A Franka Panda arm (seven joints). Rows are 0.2 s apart.
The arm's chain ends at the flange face. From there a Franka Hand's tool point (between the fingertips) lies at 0.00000 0.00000 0.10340 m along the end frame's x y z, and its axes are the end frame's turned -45 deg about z.
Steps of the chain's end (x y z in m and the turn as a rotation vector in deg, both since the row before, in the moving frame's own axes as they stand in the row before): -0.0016 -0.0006 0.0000 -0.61 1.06 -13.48; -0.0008 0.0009 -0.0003 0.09 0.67 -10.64; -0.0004 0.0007 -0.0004 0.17 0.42 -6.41; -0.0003 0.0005 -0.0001 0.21 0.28 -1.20; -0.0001 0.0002 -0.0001 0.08 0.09 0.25; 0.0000 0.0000 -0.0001 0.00 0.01 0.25
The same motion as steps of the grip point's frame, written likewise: 0.0001 0.0005 0.0000 -1.18 0.32 -13.48; -0.0002 0.0007 -0.0003 -0.41 0.54 -10.64; 0.0000 0.0005 -0.0004 -0.18 0.42 -6.41; 0.0001 0.0002 -0.0001 -0.05 0.35 -1.20; 0.0000 0.0001 -0.0001 -0.01 0.12 0.25; 0.0000 0.0000 -0.0001 -0.01 0.01 0.25
